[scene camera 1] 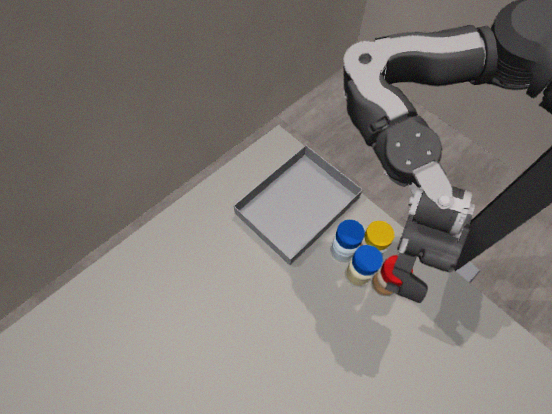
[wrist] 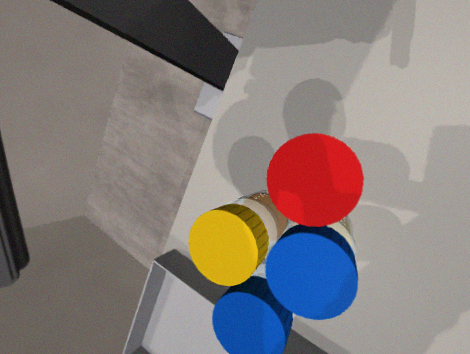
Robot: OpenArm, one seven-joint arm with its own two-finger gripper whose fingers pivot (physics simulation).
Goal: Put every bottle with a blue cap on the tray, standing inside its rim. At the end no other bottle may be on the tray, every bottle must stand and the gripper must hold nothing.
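Note:
A blue-capped bottle [scene camera 1: 350, 232] [wrist: 250, 322] with a pale body stands beside the tray's near corner side. A second blue-capped bottle [scene camera 1: 367, 260] [wrist: 312, 275] with a cream body stands next to it. A yellow-capped bottle [scene camera 1: 379, 235] [wrist: 224, 247] and a red-capped bottle [scene camera 1: 391, 269] [wrist: 315, 179] with an orange-brown body stand close by. The tray [scene camera 1: 266, 236] [wrist: 144, 305] holds no bottle. My gripper [scene camera 1: 404, 279] is open and holds nothing. It is over the red-capped bottle, with one finger partly covering its cap in the scene view; the other finger is hidden there.
The four bottles stand in a tight cluster on the pale table [scene camera 1: 175, 320] [wrist: 425, 270]. The table's edge runs behind the yellow-capped bottle and the tray. A dark post [scene camera 1: 510, 210] [wrist: 165, 35] rises beyond that edge, beside the arm.

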